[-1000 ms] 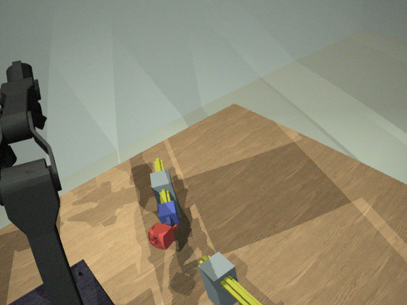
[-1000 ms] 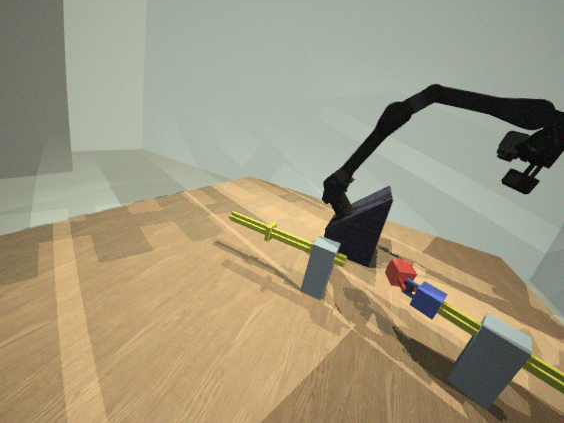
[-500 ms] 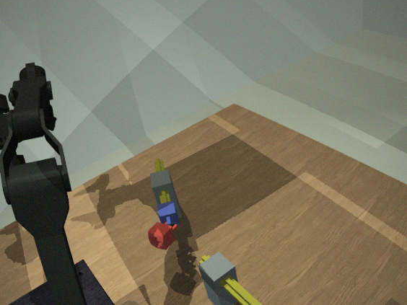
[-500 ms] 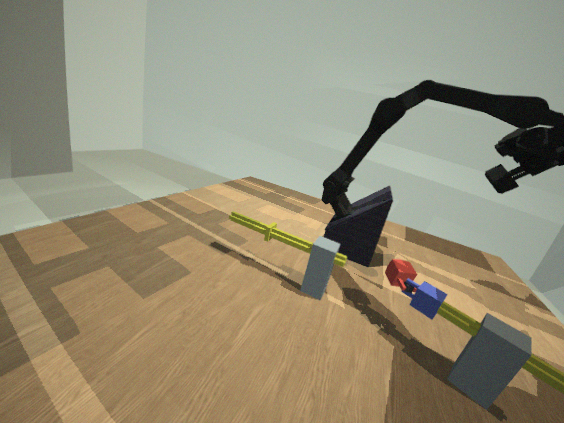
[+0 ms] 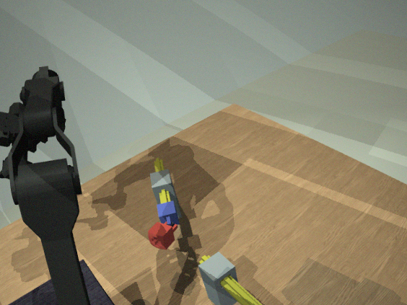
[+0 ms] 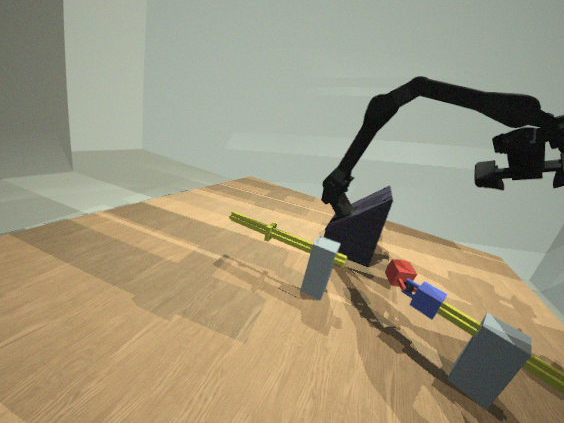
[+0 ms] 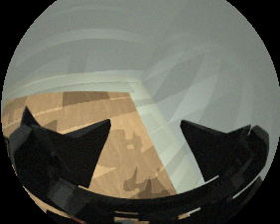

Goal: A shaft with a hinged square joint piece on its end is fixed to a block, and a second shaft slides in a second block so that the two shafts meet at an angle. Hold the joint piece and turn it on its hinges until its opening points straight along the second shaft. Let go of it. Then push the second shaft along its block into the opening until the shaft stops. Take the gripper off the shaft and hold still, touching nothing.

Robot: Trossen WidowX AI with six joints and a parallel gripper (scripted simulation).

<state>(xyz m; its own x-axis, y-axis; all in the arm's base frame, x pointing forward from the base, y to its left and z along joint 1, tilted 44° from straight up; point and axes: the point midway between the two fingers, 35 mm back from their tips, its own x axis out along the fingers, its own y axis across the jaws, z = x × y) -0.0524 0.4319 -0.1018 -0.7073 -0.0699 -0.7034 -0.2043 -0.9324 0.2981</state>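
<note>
Right now my gripper tip is 26 cm short of the red square joint piece, 20 cm to the left of it and 22 cm above it.
</note>
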